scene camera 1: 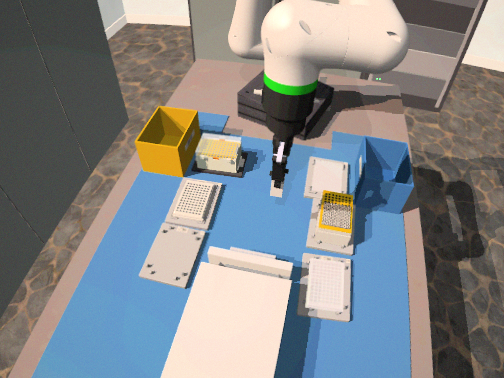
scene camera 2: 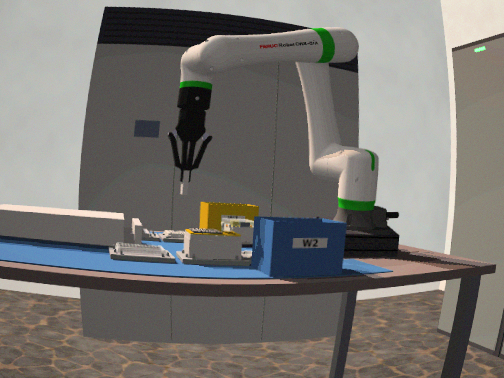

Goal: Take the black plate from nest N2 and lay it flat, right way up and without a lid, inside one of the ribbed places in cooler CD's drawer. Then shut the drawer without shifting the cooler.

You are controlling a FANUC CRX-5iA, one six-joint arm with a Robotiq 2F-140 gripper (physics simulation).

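Frame: origin at the arm's base, x right, y back, z down, level; centimetres.
Where they show: gripper, fingertip midpoint: (scene camera 1: 276, 194) (scene camera 2: 183, 194); arm's base at its link origin: (scene camera 2: 354, 225).
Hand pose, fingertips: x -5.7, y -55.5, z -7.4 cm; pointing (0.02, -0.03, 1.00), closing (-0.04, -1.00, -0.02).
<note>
Things, the pixels of their top centre, and the offset from my fingertips.
- long white box at its top centre: (scene camera 1: 218, 371) (scene camera 2: 56, 210) dy -39.1, dx +2.4, dz +7.2 cm
- bare grey nest plate at its top centre: (scene camera 1: 172, 250) dy -13.3, dx +22.7, dz +13.3 cm
- yellow bin at its top centre: (scene camera 1: 167, 125) (scene camera 2: 229, 204) dy +21.2, dx +37.0, dz +3.5 cm
- tip box at its top centre: (scene camera 1: 218, 144) (scene camera 2: 239, 220) dy +21.4, dx +21.1, dz +7.8 cm
- white plate at its top centre: (scene camera 1: 193, 197) (scene camera 2: 184, 232) dy +3.8, dx +23.1, dz +12.9 cm
- blue bin at its top centre: (scene camera 2: 300, 219) (scene camera 1: 387, 159) dy +23.2, dx -27.5, dz +3.5 cm
- yellow-topped rack at its top centre: (scene camera 2: 212, 230) (scene camera 1: 337, 209) dy +5.5, dx -15.3, dz +7.8 cm
- pale plate at its top centre: (scene camera 2: 139, 246) (scene camera 1: 326, 282) dy -12.8, dx -15.5, dz +12.9 cm
Cooler CD, a long white box (scene camera 1: 232, 320) (scene camera 2: 60, 225), lies at the front middle in scene camera 1. Its white drawer front (scene camera 1: 250, 262) (scene camera 2: 137, 231) stands close to the cooler's end; the drawer's inside is hidden, and I cannot tell whether it is fully shut. The black plate does not show in either view. A bare grey nest plate (scene camera 1: 172, 255) with small corner pegs lies left of the cooler; I cannot read which nest it is. My gripper (scene camera 1: 276, 191) (scene camera 2: 184, 188) is shut and empty, pointing down high above the mat, beyond the drawer front towards the robot's base.
A yellow bin (scene camera 1: 165, 150) (scene camera 2: 210, 212) and a tip box (scene camera 1: 218, 154) stand back left; a white plate (scene camera 1: 192, 200) sits nearer. At right are a blue bin (scene camera 1: 385, 175) (scene camera 2: 305, 250) marked W2, a yellow-topped rack (scene camera 1: 336, 217) (scene camera 2: 212, 247) and a pale plate (scene camera 1: 327, 284) (scene camera 2: 140, 249).
</note>
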